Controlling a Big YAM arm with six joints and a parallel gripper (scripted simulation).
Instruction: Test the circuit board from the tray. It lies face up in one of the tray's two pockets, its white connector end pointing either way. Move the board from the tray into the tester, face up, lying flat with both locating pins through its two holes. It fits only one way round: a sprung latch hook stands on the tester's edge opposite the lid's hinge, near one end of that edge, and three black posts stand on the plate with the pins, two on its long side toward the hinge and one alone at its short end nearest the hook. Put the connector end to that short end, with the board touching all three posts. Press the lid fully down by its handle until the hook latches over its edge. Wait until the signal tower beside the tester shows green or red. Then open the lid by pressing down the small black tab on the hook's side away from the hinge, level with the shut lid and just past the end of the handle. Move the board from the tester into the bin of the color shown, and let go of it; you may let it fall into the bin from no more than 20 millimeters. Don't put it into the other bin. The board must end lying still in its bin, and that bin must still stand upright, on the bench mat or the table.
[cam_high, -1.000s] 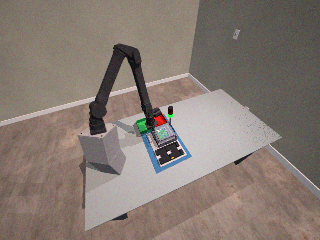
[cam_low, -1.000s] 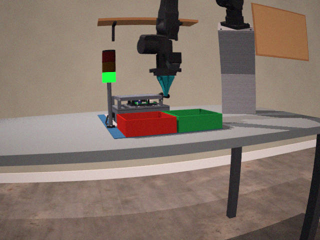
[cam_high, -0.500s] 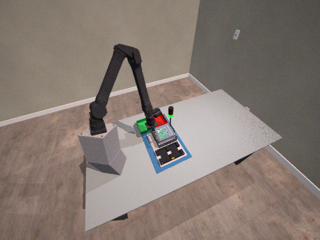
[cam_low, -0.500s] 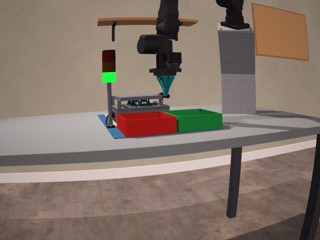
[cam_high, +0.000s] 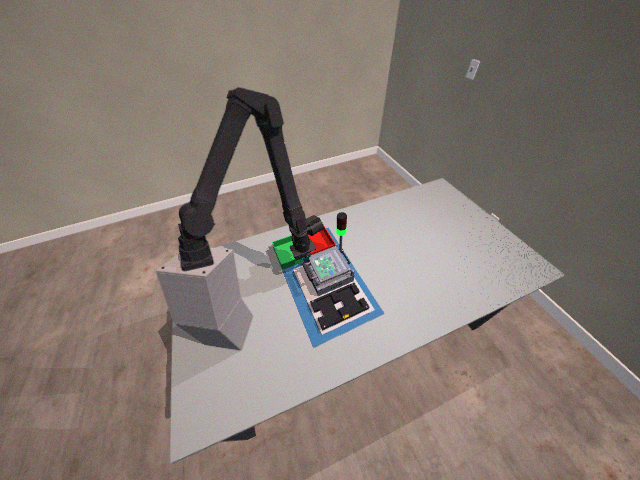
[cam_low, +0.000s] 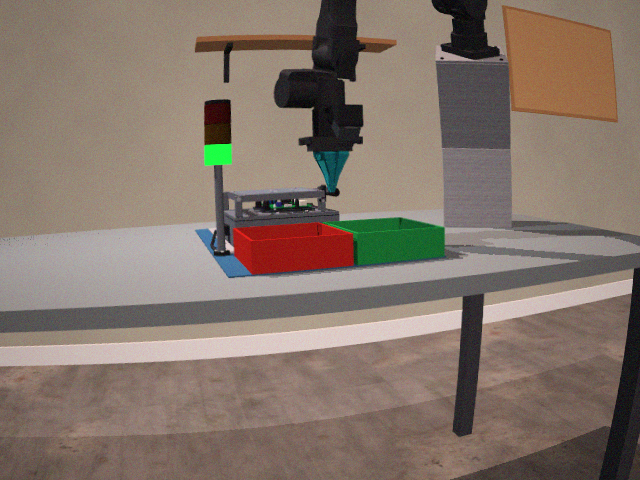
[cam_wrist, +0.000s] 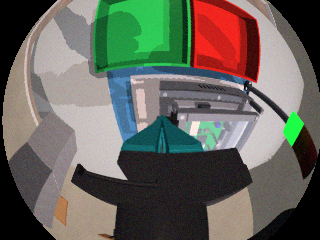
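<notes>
Right now the latch hook is 10 mm ahead of my hand and 10 mm below it. The rest, counted from my hand: tester lid: 70 mm ahead, 70 mm to the right, 10 mm below; tester plate: 70 mm ahead, 60 mm to the right, 30 mm below; green circuit board: 70 mm ahead, 60 mm to the right, 30 mm below.
</notes>
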